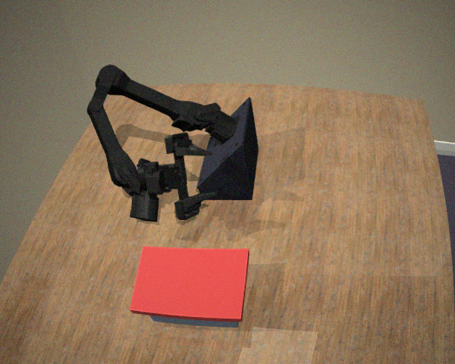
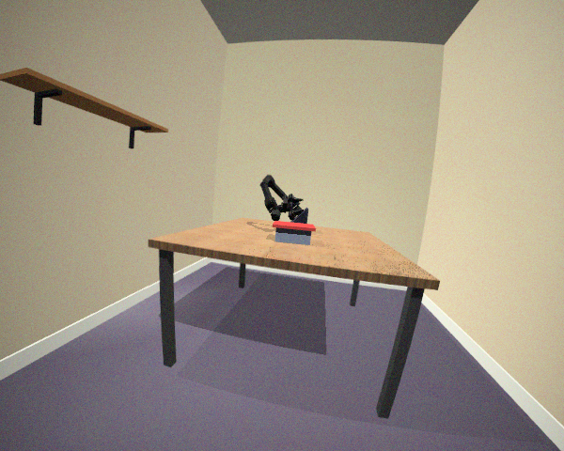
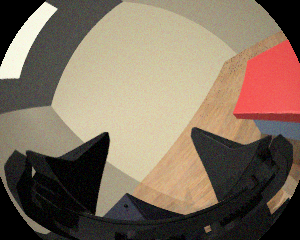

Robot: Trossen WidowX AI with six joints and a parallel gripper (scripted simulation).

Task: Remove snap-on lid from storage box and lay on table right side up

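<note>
Now: gripper tip 200 mm short of the red lid, 20 mm to the left of it and 120 mm above it. Also, from my gripper tip: storage box (200 mm ahead, 20 mm to the right, 170 mm below).
</note>
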